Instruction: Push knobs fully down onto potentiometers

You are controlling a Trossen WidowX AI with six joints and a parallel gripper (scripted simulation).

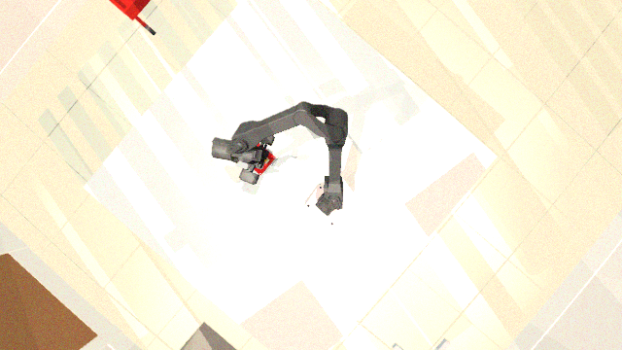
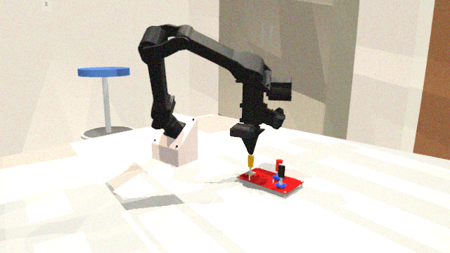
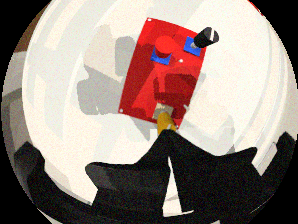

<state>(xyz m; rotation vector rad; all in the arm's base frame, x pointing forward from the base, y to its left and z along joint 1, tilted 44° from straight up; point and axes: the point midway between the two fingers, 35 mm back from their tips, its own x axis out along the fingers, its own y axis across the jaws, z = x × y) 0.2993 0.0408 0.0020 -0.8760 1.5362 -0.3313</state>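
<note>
The yellow knob lies 20 mm below my gripper tip. The rest, counted from my gripper tip: black knob: 110 mm ahead, 10 mm to the right, 10 mm below.
</note>
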